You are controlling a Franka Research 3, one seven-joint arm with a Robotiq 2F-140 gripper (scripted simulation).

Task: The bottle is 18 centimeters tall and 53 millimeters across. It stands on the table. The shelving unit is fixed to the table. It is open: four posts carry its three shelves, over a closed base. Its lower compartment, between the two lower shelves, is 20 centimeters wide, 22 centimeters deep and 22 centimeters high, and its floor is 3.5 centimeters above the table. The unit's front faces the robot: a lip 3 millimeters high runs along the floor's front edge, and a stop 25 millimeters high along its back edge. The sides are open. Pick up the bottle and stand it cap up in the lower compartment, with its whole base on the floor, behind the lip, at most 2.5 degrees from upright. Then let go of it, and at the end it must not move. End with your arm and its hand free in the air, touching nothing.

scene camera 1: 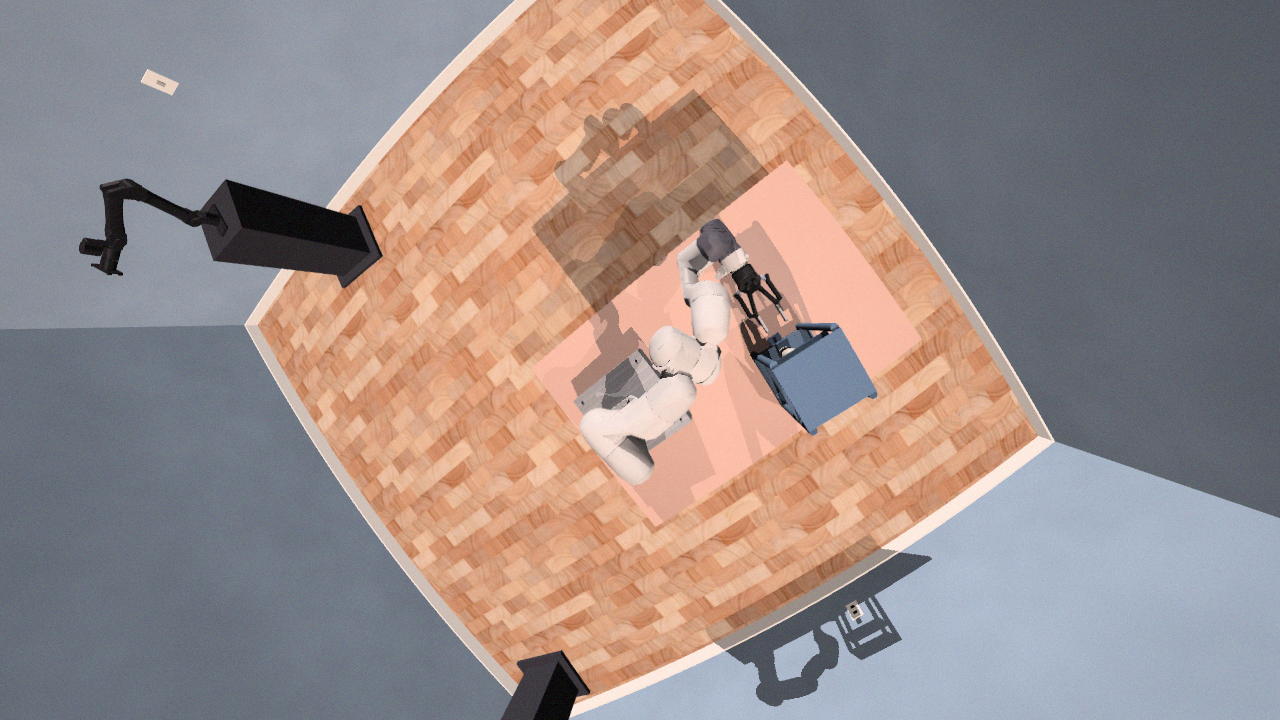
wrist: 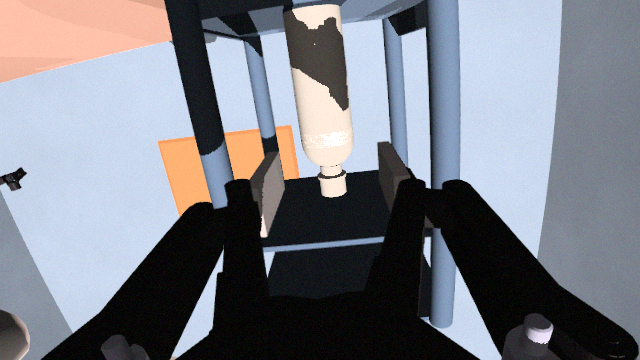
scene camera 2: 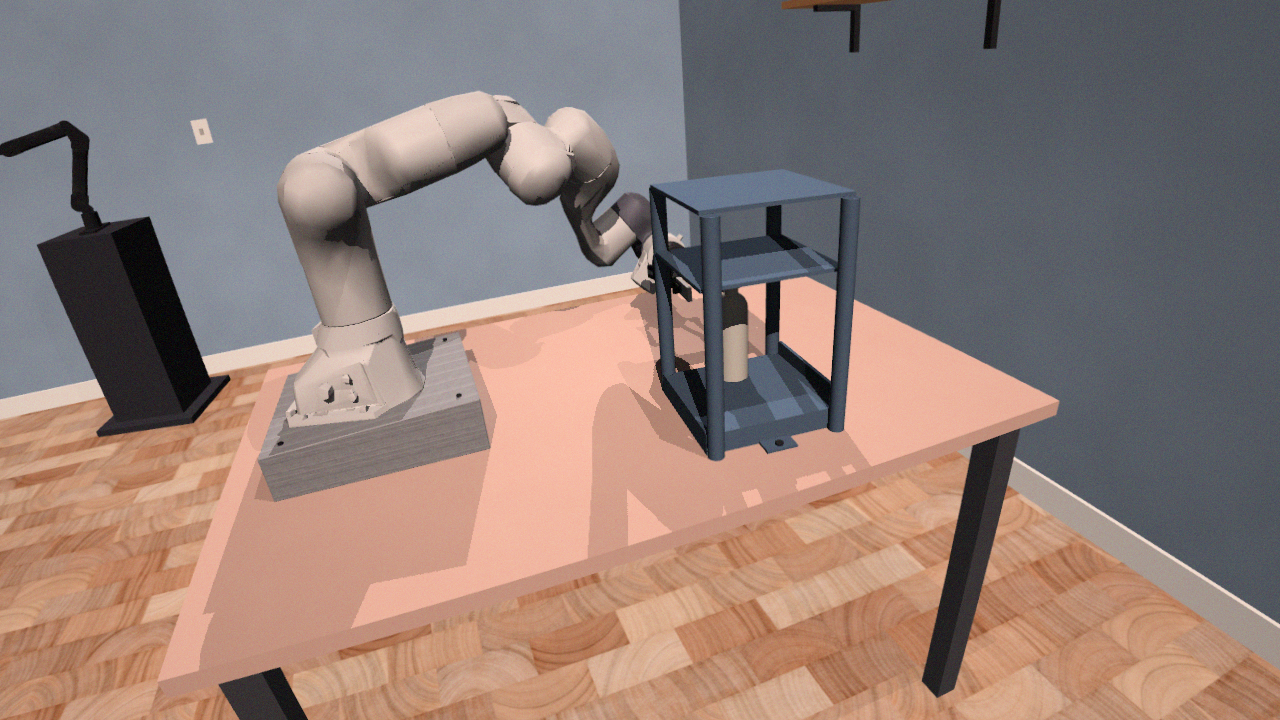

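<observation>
Scene camera 1 shows the gripper (scene camera 1: 777, 327), and the wrist view shows it as well (wrist: 329, 165).
</observation>
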